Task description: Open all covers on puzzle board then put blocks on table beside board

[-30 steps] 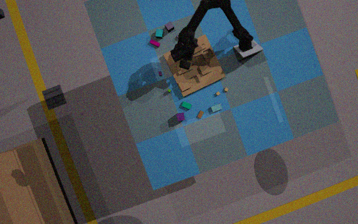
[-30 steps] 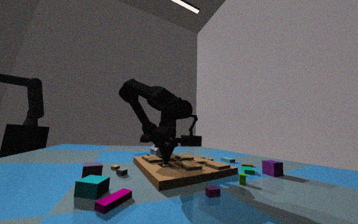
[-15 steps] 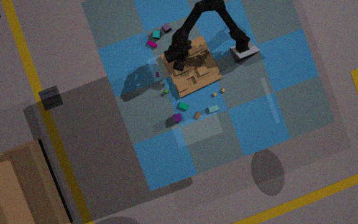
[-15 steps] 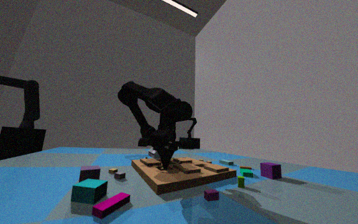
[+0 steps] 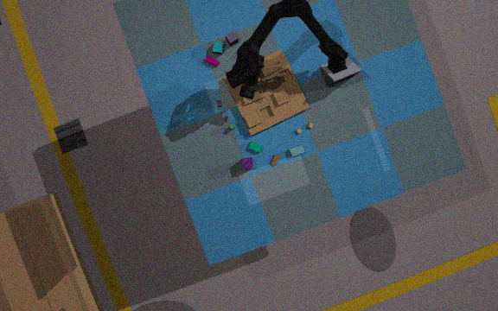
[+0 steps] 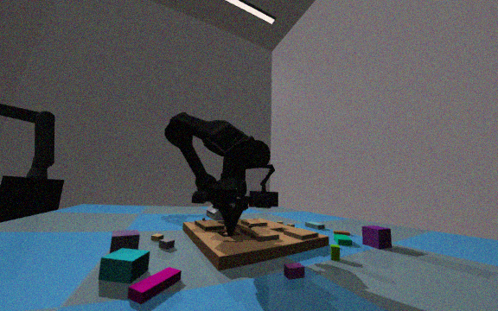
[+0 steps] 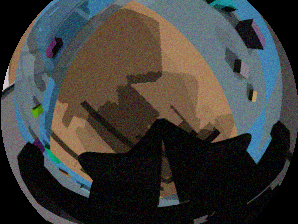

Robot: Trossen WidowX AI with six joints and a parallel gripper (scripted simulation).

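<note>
The grey block lies 30 mm behind my gripper tip, 140 mm to the right of it and 10 mm below it. Round my gripper tip: magenta block (180 mm ahead, 40 mm to the left, 10 mm below); then magenta bar (130 mm ahead, 150 mm to the right, 10 mm below); then teal cube (80 mm ahead, 200 mm to the right, 10 mm below).
</note>
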